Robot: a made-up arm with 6 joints.
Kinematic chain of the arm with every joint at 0, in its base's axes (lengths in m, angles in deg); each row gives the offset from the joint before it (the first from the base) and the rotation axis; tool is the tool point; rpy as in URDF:
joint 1: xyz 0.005 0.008 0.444 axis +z
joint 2: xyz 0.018 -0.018 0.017 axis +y
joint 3: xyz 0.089 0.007 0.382 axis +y
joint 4: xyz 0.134 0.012 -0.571 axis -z
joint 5: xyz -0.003 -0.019 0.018 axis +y
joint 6: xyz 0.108 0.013 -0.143 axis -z
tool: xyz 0.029 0.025 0.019 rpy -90 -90 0
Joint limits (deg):
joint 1: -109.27..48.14
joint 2: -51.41..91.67
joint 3: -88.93..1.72
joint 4: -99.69..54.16
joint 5: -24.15..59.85
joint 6: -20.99..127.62
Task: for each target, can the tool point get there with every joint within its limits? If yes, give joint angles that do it. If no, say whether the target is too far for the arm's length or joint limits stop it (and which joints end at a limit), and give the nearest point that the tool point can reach.
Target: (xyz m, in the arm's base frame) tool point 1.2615 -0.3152 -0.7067
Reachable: no: too far | nearest point 0.7443 -0.1822 -0.2193 | short by 0.723 m
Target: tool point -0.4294 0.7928 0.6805
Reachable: no: joint limits stop it (at a limit: joint 2, joint 3, joint 5) | nearest point -0.1622 0.3101 0.3154 | short by 0.662 m
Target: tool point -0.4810 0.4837 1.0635
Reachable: no: joint limits stop it (at a limit: joint 1, joint 2, joint 5) | nearest point -0.0107 0.2627 1.2359 | short by 0.547 m
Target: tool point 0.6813 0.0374 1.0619
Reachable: yes | joints 8.22 -15.56 -68.28 15.29 -11.75 75.24
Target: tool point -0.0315 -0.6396 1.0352
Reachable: yes | joints -96.16 -22.43 -60.77 -30.56 -4.73 104.64
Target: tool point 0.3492 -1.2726 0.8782
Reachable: no: too far | nearest point 0.2592 -0.9378 0.7676 | short by 0.364 m
